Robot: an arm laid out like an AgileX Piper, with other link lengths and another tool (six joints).
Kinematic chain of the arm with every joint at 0, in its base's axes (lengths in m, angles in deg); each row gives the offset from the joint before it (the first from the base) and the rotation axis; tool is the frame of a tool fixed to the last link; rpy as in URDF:
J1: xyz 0 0 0.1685 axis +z
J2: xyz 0 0 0 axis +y
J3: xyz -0.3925 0 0.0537 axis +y
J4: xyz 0.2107 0 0.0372 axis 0.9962 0 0.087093
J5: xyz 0 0 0 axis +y
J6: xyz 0.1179 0 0.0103 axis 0.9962 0 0.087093
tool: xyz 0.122 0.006 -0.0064 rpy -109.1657 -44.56 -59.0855
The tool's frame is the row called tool.
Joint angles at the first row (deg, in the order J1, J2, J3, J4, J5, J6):
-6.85, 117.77, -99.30, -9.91, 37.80, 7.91
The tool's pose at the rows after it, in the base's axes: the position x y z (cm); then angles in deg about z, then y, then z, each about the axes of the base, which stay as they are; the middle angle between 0 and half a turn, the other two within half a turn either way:
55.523 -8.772 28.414 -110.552 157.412 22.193
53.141 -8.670 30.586 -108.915 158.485 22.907
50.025 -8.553 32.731 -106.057 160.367 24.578
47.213 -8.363 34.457 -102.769 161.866 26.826
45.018 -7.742 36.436 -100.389 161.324 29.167
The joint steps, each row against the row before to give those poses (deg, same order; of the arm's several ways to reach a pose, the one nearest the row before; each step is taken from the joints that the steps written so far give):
0.00, -2.92, 0.00, 0.08, 3.60, 0.00
0.00, -3.37, 0.00, 0.14, 4.68, 0.00
0.00, -3.78, 0.00, 0.00, 6.00, 0.00
0.00, -3.24, 0.00, 0.12, 5.14, 0.00
0.00, -3.28, 0.00, 1.27, 3.22, -0.66

